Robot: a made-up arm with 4 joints.
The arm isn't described. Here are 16 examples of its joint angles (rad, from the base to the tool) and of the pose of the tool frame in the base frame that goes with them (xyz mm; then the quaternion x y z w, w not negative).
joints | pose
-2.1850 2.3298 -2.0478 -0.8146 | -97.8 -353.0 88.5 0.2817 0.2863 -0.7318 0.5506
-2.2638 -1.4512 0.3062 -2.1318 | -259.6 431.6 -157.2 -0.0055 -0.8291 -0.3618 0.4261
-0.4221 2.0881 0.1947 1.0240 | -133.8 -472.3 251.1 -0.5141 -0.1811 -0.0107 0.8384
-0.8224 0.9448 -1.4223 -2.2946 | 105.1 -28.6 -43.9 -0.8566 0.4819 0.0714 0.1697
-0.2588 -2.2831 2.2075 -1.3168 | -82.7 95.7 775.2 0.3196 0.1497 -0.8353 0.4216
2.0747 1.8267 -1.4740 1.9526 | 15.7 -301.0 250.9 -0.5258 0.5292 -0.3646 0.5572
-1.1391 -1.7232 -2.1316 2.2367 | -426.2 164.6 329.3 0.4936 0.8167 0.0522 0.2944
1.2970 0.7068 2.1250 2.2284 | -247.2 -31.2 -16.4 0.7923 0.1412 0.4898 0.3353
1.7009 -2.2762 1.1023 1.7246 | 634.1 161.6 61.4 0.4037 -0.5991 -0.6762 0.1446
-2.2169 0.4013 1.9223 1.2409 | 183.8 82.8 399.2 0.4330 0.7172 -0.4765 0.2668
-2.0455 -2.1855 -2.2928 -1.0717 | -474.0 27.6 -60.9 -0.6631 -0.3258 0.6598 0.1372
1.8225 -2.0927 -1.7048 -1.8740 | 520.1 53.7 70.7 0.5891 0.3321 0.3659 0.6394
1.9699 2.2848 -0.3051 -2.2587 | 201.6 -454.3 192.6 0.4193 0.4471 -0.6283 0.4791
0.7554 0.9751 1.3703 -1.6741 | -198.7 -187.7 -80.0 -0.7780 -0.4830 0.0755 0.3947
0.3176 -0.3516 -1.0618 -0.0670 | -82.6 334.9 188.3 0.1374 0.6240 0.0845 0.7646
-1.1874 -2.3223 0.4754 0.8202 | -606.7 128.4 336.4 -0.8955 0.1424 -0.4105 0.0967
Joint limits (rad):
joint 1: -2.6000..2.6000
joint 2: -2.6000..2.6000
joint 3: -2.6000..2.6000
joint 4: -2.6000..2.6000
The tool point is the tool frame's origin. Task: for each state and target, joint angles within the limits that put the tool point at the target. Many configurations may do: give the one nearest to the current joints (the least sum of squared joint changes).
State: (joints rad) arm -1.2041 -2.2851 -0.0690 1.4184
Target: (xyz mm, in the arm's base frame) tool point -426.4 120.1 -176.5
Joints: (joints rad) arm -2.0269 -2.1074 -0.9071 1.2755
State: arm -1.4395 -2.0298 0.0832 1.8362
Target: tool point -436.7 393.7 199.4
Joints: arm -1.2627 -1.5854 0.0513 1.7982
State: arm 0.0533 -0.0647 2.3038 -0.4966
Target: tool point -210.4 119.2 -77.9
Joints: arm 0.8305 0.3353 1.6027 -0.6702
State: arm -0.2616 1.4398 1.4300 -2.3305
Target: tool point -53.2 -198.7 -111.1
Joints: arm 0.5231 1.1069 2.1561 -2.3393
